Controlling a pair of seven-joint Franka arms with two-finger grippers.
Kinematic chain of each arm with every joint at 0, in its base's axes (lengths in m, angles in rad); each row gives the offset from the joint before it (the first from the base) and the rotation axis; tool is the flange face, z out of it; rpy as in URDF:
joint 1: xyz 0 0 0.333 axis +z
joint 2: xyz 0 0 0 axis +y
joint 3: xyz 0 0 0.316 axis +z
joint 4: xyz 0.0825 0 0 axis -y
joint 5: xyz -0.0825 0 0.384 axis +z
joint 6: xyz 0 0 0 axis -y
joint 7: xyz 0.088 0 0 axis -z
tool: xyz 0 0 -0.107 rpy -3.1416 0 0
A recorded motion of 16 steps. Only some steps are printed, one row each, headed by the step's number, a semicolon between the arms.
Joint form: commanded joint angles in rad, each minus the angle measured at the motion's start. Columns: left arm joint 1, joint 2, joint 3, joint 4, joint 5, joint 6, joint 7; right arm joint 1, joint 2, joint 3, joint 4, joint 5, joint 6, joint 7.
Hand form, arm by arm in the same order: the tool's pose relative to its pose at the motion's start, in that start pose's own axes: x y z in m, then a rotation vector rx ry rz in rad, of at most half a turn. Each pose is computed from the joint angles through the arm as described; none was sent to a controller.
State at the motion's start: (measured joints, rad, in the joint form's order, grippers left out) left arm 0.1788 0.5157 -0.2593 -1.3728 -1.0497 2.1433 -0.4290; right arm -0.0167 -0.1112 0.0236 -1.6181 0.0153 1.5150 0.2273
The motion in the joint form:
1: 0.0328 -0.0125 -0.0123 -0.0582 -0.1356 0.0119 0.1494; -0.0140 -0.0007 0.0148 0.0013 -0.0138 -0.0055 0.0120
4: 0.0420 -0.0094 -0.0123 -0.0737 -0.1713 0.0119 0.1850; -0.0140 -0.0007 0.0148 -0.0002 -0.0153 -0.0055 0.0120
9: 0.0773 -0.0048 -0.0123 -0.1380 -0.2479 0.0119 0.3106; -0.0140 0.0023 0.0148 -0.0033 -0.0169 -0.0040 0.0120
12: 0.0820 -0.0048 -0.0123 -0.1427 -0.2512 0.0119 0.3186; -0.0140 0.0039 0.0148 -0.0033 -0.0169 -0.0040 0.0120
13: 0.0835 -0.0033 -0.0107 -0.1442 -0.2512 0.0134 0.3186; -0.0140 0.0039 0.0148 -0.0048 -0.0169 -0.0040 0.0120
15: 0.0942 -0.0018 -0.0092 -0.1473 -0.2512 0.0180 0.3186; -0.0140 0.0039 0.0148 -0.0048 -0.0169 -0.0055 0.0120
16: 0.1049 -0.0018 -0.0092 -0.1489 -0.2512 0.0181 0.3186; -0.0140 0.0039 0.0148 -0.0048 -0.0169 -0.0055 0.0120
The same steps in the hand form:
1: 0.0094 -0.0162 -0.0054 -0.0937 -0.0242 0.0318; -0.0006 0.0008 -0.0005 -0.0158 0.0001 0.0121
4: 0.0155 -0.0243 -0.0060 -0.1158 -0.0287 0.0294; -0.0006 0.0010 0.0002 -0.0176 -0.0010 0.0122
9: 0.0360 -0.0574 -0.0101 -0.1546 -0.0241 0.0445; 0.0005 0.0010 0.0031 -0.0202 -0.0051 0.0123
12: 0.0382 -0.0600 -0.0118 -0.1566 -0.0213 0.0452; 0.0010 0.0009 0.0039 -0.0205 -0.0067 0.0123
13: 0.0402 -0.0619 -0.0126 -0.1559 -0.0178 0.0415; 0.0010 0.0009 0.0046 -0.0208 -0.0082 0.0123
15: 0.0463 -0.0658 -0.0187 -0.1585 -0.0042 0.0327; 0.0009 0.0009 0.0048 -0.0212 -0.0096 0.0123
16: 0.0506 -0.0680 -0.0246 -0.1619 0.0043 0.0271; 0.0009 0.0009 0.0048 -0.0212 -0.0096 0.0123

